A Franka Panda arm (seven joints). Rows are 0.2 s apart.
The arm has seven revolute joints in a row. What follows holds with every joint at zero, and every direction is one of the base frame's.
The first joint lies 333 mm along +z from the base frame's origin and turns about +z.
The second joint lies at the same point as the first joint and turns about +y.
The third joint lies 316 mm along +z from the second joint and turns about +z.
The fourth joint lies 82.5 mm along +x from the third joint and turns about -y.
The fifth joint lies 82.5 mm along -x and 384 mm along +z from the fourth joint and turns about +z.
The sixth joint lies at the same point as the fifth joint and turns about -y.
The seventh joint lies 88 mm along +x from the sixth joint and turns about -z.
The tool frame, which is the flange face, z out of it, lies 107 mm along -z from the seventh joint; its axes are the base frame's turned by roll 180, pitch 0 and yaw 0 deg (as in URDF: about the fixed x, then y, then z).
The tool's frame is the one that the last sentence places.
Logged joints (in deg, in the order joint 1, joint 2, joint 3, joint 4, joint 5, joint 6, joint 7), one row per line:
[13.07 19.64 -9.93 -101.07 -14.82 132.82 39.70]
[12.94 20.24 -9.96 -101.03 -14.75 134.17 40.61]
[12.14 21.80 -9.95 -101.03 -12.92 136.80 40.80]
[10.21 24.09 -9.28 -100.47 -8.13 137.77 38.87]
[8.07 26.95 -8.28 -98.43 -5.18 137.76 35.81]
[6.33 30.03 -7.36 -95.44 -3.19 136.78 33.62]
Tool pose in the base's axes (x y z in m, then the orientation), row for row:
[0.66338 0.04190 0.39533 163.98 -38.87 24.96]
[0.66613 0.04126 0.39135 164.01 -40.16 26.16]
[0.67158 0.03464 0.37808 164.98 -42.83 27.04]
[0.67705 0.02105 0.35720 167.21 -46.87 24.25]
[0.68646 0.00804 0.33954 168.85 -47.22 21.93]
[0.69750 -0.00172 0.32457 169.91 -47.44 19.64]
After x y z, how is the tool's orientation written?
As a rotation vector, in degrees.
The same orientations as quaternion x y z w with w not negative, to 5 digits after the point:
[0.95913 -0.22735 0.14599 0.08401]
[0.95681 -0.23429 0.15261 0.07959]
[0.95396 -0.24765 0.15635 0.06470]
[0.95285 -0.26709 0.13819 0.04066]
[0.95521 -0.26713 0.12406 0.02884]
[0.95702 -0.26721 0.11062 0.02183]

